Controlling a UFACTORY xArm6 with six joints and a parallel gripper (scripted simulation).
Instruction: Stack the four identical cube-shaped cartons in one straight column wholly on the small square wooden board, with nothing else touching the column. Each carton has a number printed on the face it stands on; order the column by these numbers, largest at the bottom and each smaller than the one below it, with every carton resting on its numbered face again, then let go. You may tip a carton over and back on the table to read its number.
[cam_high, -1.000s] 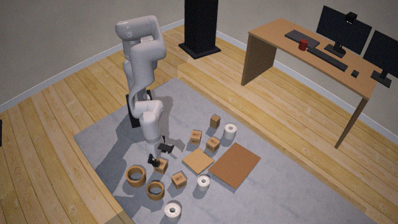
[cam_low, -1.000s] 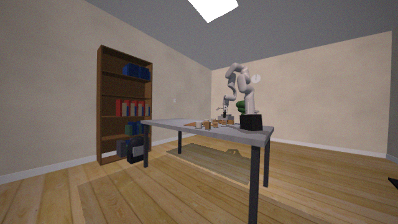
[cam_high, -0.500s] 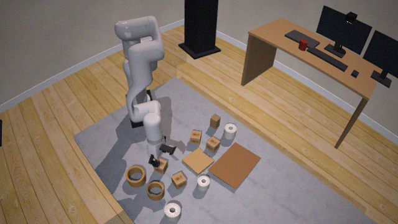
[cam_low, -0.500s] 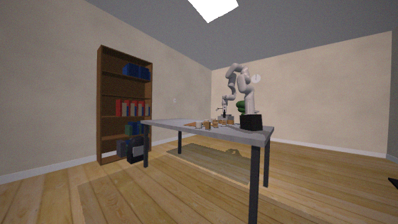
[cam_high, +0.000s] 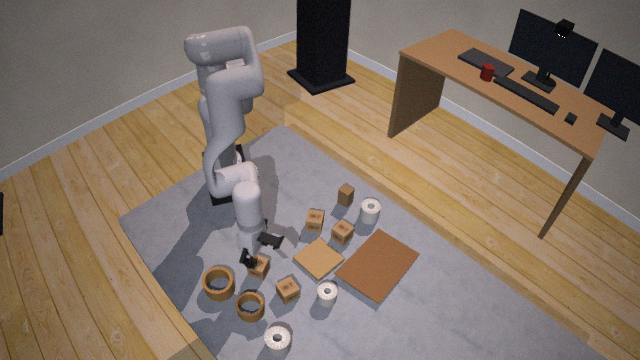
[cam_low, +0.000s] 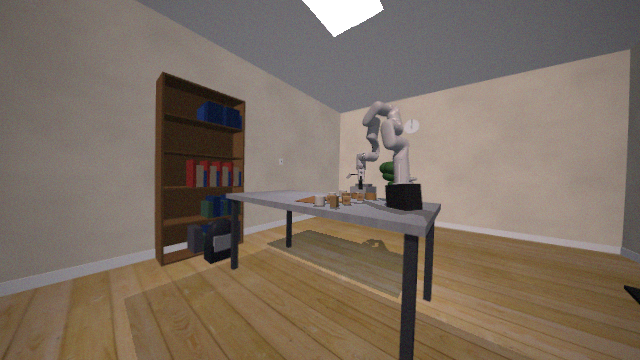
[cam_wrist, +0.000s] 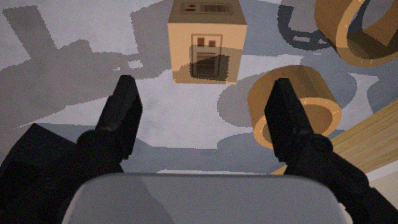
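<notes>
The square wooden board is 6 cm ahead of my hand, 19 cm to the left of it and 10 cm below it. Also, from my hand: carton 12 cm ahead, 4 cm to the left, 7 cm below.
</notes>
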